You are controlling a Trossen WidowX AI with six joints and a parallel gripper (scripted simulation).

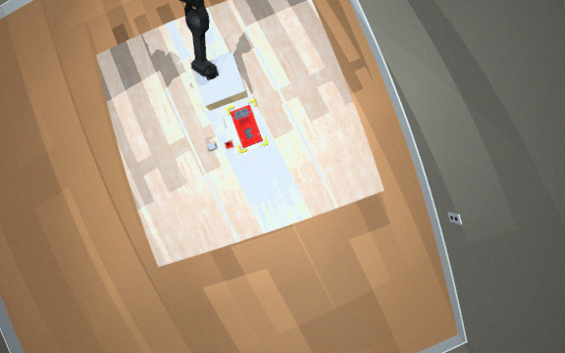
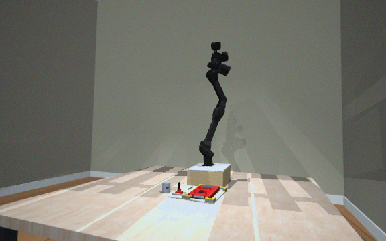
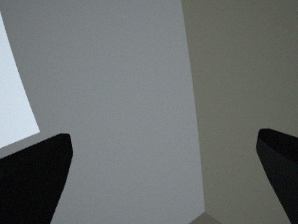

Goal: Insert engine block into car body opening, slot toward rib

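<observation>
My gripper tip is 440 mm short of the grey engine block, 180 mm to the left of it and 890 mm above it. Round my gripper tip: black upright pin (450 mm ahead, 110 mm to the right, 880 mm below).
</observation>
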